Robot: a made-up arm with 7 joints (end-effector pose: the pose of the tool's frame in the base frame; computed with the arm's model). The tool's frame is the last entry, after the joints.
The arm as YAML. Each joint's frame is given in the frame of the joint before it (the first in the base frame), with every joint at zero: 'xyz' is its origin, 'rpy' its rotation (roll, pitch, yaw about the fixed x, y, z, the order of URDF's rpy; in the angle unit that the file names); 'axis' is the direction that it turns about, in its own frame. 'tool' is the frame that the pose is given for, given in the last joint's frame.
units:
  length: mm
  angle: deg
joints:
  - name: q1
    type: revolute
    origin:
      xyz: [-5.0, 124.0, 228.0]
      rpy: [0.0, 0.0, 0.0]
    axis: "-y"
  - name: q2
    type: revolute
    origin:
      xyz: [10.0, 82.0, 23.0]
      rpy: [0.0, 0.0, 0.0]
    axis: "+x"
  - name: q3
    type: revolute
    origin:
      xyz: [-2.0, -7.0, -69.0]
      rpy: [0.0, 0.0, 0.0]
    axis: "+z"
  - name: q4
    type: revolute
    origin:
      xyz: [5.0, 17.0, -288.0]
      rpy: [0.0, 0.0, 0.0]
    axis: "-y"
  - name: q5
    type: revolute
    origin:
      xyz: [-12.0, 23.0, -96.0]
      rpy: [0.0, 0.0, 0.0]
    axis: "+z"
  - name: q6
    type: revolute
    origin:
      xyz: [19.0, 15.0, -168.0]
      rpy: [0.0, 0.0, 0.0]
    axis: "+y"
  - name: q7
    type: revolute
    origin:
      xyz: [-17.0, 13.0, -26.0]
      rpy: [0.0, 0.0, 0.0]
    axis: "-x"
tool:
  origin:
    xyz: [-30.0, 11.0, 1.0]
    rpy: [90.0, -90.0, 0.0]
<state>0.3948 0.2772 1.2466 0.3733 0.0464 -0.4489 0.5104</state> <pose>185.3 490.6 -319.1 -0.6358 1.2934 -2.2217</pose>
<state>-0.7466 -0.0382 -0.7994 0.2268 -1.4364 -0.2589 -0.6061</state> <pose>-334.6 154.9 -304.3 -0.7989 -1.4816 0.3448</pose>
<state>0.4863 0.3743 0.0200 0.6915 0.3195 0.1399 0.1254</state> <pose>372.2 487.7 -162.5 0.6789 -1.9331 2.1101</pose>
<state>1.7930 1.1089 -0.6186 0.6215 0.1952 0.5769 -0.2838</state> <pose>212.9 732.7 422.1 -1.0567 1.6497 -1.1414</pose>
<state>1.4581 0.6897 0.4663 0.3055 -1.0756 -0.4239 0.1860</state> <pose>408.8 698.8 259.4 -0.2812 2.5060 -0.8540</pose>
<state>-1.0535 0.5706 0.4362 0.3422 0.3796 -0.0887 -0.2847</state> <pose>-407.8 619.5 -35.7 2.3000 -1.4886 0.3448</pose>
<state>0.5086 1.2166 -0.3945 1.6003 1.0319 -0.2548 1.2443</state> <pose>368.7 546.7 208.2 -1.3489 -1.7012 0.9747</pose>
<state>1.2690 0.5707 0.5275 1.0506 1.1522 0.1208 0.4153</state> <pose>405.7 613.2 297.7 1.2428 0.6367 -1.9806</pose>
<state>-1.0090 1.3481 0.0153 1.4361 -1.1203 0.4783 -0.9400</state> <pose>149.7 600.3 9.7 0.6250 2.6439 1.4208</pose>
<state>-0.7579 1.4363 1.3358 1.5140 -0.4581 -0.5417 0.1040</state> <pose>196.2 621.5 433.2 0.2775 2.7375 0.6997</pose>
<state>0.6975 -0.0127 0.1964 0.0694 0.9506 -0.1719 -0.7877</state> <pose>375.4 224.8 -270.8 -2.0421 0.6274 -2.0724</pose>
